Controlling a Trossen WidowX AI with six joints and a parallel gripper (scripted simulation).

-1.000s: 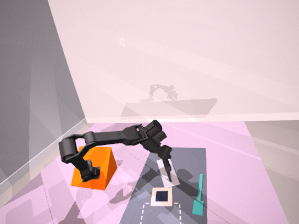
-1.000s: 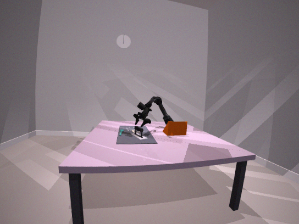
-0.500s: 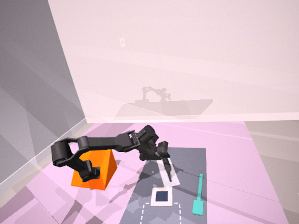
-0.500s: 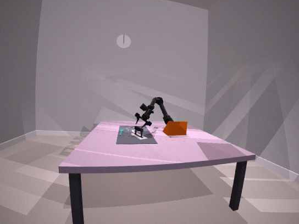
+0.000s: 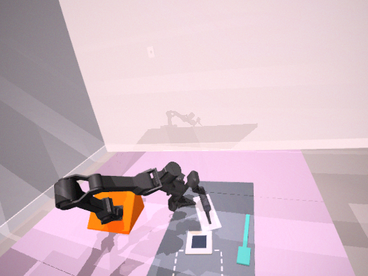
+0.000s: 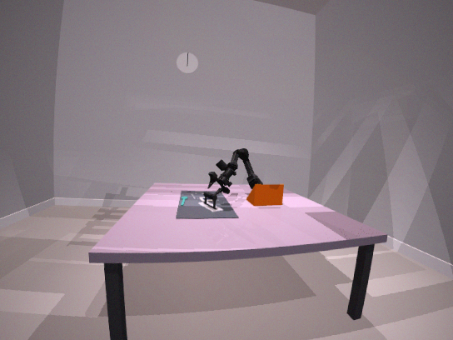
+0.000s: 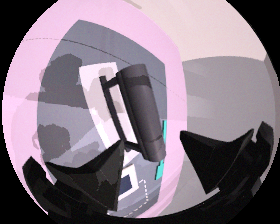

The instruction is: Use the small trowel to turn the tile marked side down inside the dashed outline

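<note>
Now: the small trowel 50 mm below my gripper tip and 20 mm ahead of it. From my gripper tip the other things lie so: tile 140 mm to the right, 90 mm below; grey mat 110 mm below, 90 mm to the right, 20 mm ahead; teal trowel-shaped tool 160 mm ahead, 130 mm to the right, 90 mm below.
</note>
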